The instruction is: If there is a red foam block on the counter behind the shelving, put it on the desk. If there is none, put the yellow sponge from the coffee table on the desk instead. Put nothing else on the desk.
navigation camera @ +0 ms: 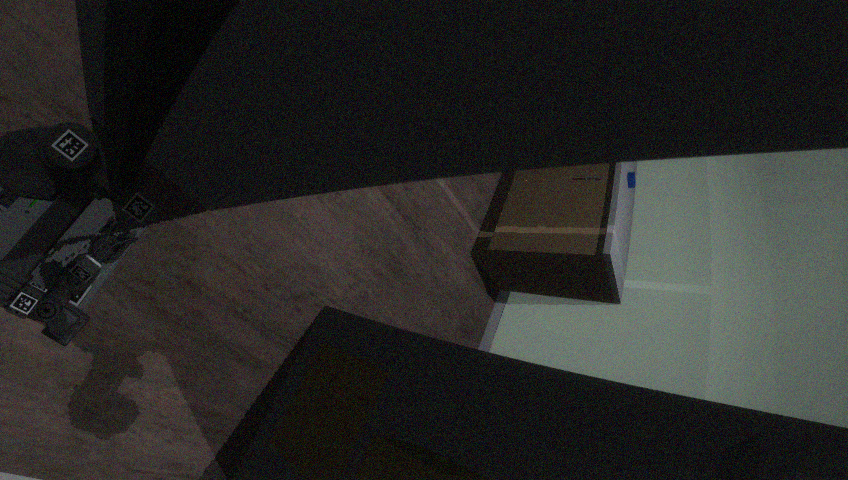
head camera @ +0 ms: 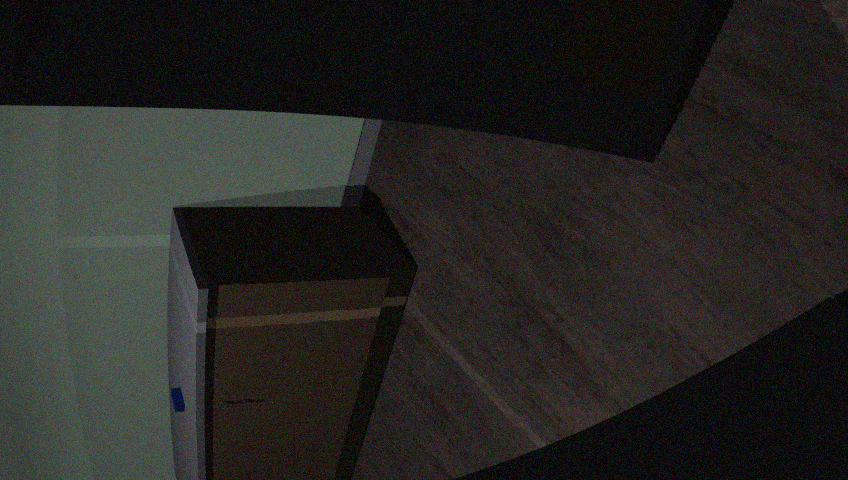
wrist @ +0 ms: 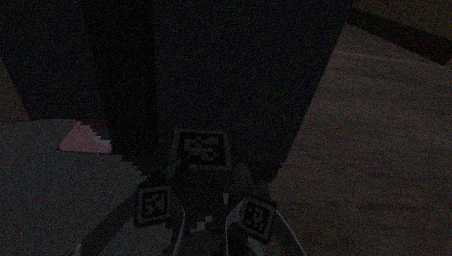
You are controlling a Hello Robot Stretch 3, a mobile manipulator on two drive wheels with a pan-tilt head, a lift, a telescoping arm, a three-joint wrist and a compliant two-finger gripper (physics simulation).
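Pixels of known places: gripper, fingertip midpoint: (navigation camera: 128, 224) (wrist: 209, 177); robot's base, link origin: (navigation camera: 107, 245).
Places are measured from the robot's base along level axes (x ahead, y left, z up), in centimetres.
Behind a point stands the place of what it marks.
The scene is very dark. No red foam block, yellow sponge, counter, coffee table or desk can be made out in any view. My gripper (wrist: 209, 177) @(z 17.6, x 0.4, y 7.8 cm) shows in the wrist view, low in the middle, with a square marker on each finger. The fingers seem to stand apart with nothing between them. It hangs over my grey base (wrist: 52, 197) @(z 16.0, x -11.1, y 6.6 cm). A large dark piece of furniture (head camera: 414, 53) (navigation camera: 465, 82) fills the top of the head and navigation views. Its surface is hidden.
A brown cardboard box (head camera: 290, 370) @(z 49.8, x 153.5, y 148.0 cm) (navigation camera: 548, 207) @(z 48.2, x 153.6, y 139.8 cm) with a tape strip stands on the wood floor (head camera: 594, 269) @(z 0.0, x 84.3, y 60.4 cm) (navigation camera: 311, 258) @(z 0.0, x 62.1, y 37.2 cm) (wrist: 379, 148) @(z 0.0, x 46.1, y 34.3 cm) against a pale green wall (head camera: 86, 269) @(z 131.4, x 212.8, y 136.6 cm) (navigation camera: 673, 310) @(z 123.2, x 213.0, y 106.9 cm). A second dark body (navigation camera: 475, 408) (head camera: 731, 411) is close by. A small pink patch (wrist: 84, 143) @(z 16.1, x -11.3, y 12.5 cm) shows left of the gripper.
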